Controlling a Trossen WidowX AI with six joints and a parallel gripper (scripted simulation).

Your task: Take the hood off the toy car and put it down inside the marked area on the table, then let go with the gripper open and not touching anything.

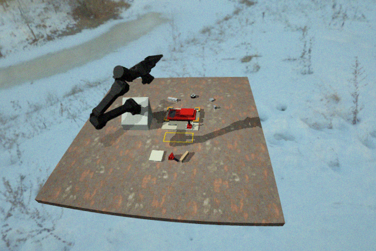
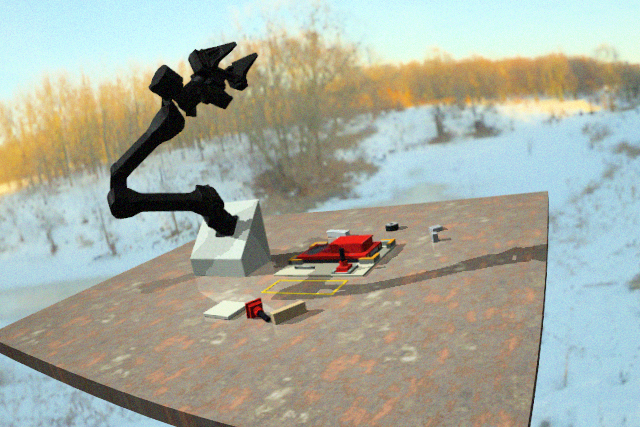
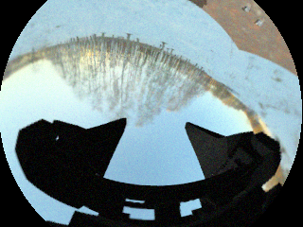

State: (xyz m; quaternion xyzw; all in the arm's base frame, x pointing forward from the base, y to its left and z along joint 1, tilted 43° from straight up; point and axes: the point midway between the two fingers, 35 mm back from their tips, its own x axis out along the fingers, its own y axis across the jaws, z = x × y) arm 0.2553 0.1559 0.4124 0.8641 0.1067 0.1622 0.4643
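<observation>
Now: the hood 80 mm ahead of my gripper tip, 210 mm to the left of it and 520 mm below it. Round my gripper tip: tan block: 70 mm ahead, 160 mm to the right, 540 mm below; then white plate: 100 mm behind, 140 mm to the right, 550 mm below.
</observation>
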